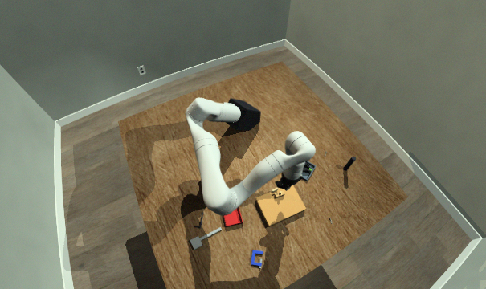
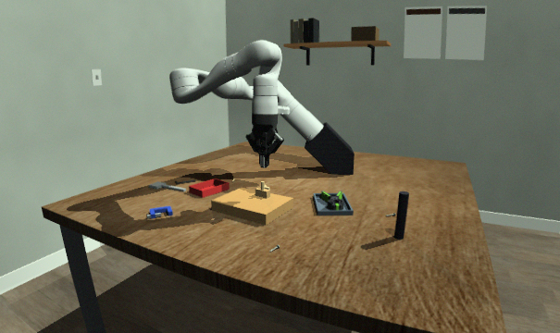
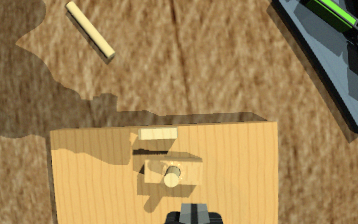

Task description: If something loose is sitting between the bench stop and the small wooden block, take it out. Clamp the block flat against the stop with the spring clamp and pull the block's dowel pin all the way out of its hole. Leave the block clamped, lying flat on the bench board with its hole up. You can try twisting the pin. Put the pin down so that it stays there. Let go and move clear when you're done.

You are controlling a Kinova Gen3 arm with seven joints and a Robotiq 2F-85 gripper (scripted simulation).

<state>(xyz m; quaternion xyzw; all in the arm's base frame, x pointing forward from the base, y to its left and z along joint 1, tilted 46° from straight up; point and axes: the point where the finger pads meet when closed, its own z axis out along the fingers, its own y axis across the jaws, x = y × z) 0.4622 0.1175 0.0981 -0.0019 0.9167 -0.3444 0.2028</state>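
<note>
Right now the dowel pin is 9 cm below my hand, 1 cm to the right of it and 1 cm behind it. Also, from my hand: thin pale stick (15 cm behind, 14 cm below, 8 cm to the right); small wooden block (11 cm below, 1 cm to the right, 1 cm behind); tan bench board (12 cm below, 3 cm to the right, 2 cm ahead).
</note>
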